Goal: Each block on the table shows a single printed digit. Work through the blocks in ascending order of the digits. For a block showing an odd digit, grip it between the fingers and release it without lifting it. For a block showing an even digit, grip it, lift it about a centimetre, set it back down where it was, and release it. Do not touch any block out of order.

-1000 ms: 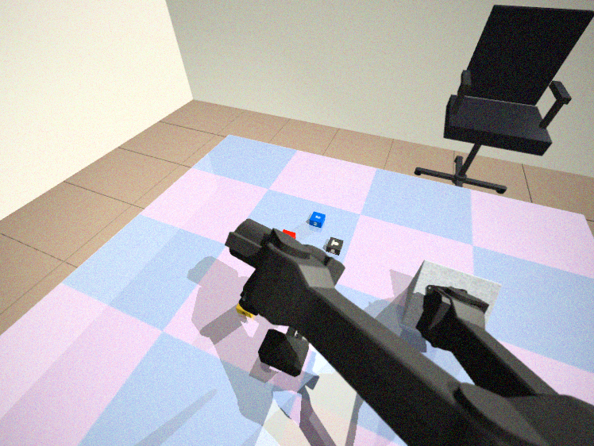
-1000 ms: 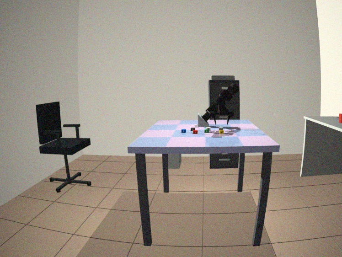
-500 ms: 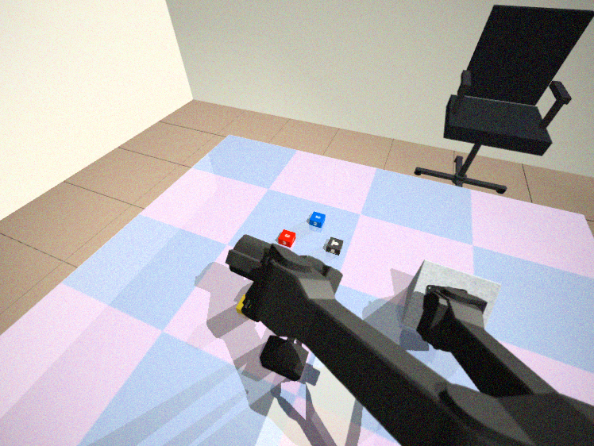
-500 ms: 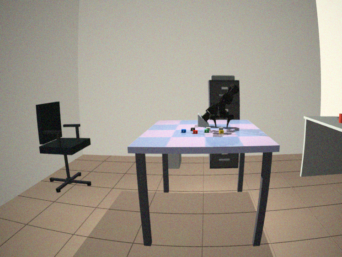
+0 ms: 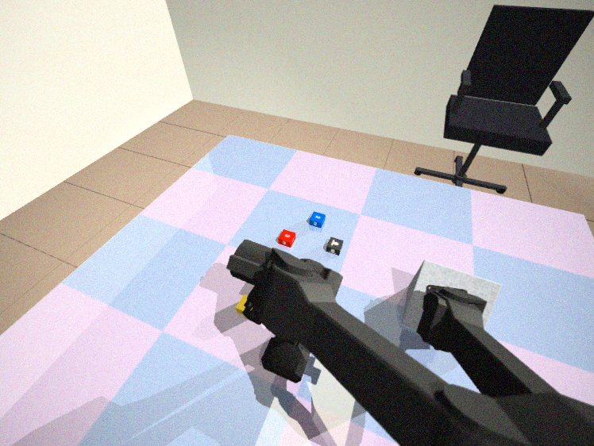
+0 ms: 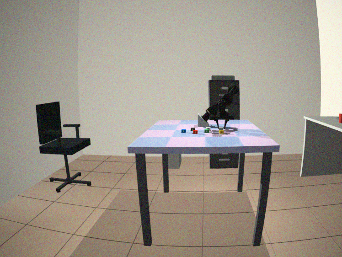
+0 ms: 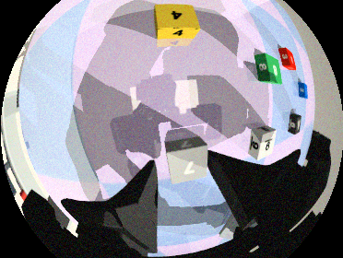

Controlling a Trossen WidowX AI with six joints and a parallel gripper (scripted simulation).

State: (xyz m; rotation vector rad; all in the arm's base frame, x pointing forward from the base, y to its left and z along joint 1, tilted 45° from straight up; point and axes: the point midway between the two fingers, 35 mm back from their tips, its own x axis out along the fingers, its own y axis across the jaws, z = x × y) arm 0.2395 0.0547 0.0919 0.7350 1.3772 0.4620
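The grey block lies right at my gripper tip. The rest, counted from my gripper tip: green block (70 mm ahead, 130 mm to the right); yellow block (120 mm ahead, 20 mm to the right); white block (20 mm behind, 100 mm to the right).
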